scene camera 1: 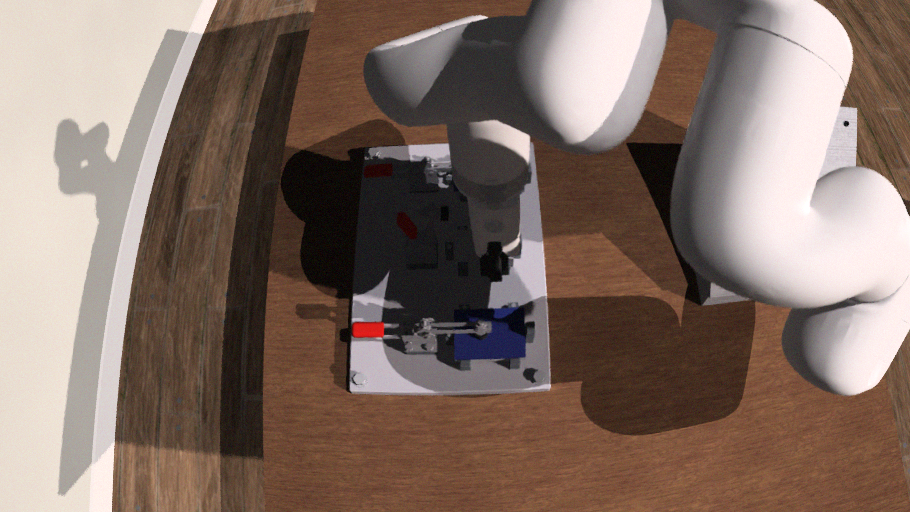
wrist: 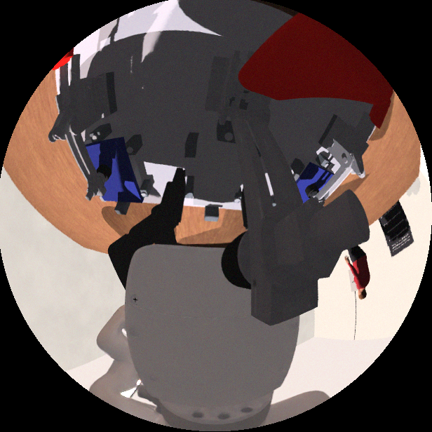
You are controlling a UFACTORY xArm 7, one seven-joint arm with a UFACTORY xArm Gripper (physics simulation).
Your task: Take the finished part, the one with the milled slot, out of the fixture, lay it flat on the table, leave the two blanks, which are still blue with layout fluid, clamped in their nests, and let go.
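Places are measured from the arm's base along level axes (x ahead, y left, z up), in millimetres.
Pixels of known places: gripper, fingertip midpoint: [scene camera 1: 492,249].
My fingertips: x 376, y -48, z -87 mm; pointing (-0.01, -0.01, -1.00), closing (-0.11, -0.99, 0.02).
Observation:
For each thing: its top centre in the pictures, then the offset to it from my fingertips. "spot": a spot on its surface instead. Level surfaces: height alone.
- blue blank at its top centre: [scene camera 1: 489,333] dz +6, dx +21, dy +108 mm
- pale fixture plate at a spot on its surface: [scene camera 1: 397,376] spot: dz -15, dx +133, dy +137 mm
- middle clamp's red handle at a spot on its surface: [scene camera 1: 406,225] spot: dz +72, dx +95, dy -7 mm
- front clamp's red handle at its top centre: [scene camera 1: 368,328] dz +27, dx +155, dy +89 mm
- Brown table at its surface level: dz -30 mm
The finished part [wrist: 219,177] is a dark shaded block between the fingers in the wrist view, at the middle nest. Its slot is hard to make out, and the arm hides it in the scene view. My gripper [scene camera 1: 495,262] [wrist: 214,181] points down over the middle nest and is shut on it. I cannot tell if the part touches the nest floor. One blue blank [scene camera 1: 490,348] [wrist: 118,189] sits clamped at the front nest. The other blue blank [wrist: 310,180] sits under its clamp at the far nest, mostly hidden in the scene view.
The pale fixture plate [scene camera 1: 397,376] [wrist: 162,176] carries the nests. The middle clamp's red handle [scene camera 1: 406,225] [wrist: 315,60] is tilted, and its raised arm [wrist: 287,195] stands close beside the gripper. The front clamp's red handle [scene camera 1: 367,329] lies flat. Brown table [scene camera 1: 432,452] surrounds the plate.

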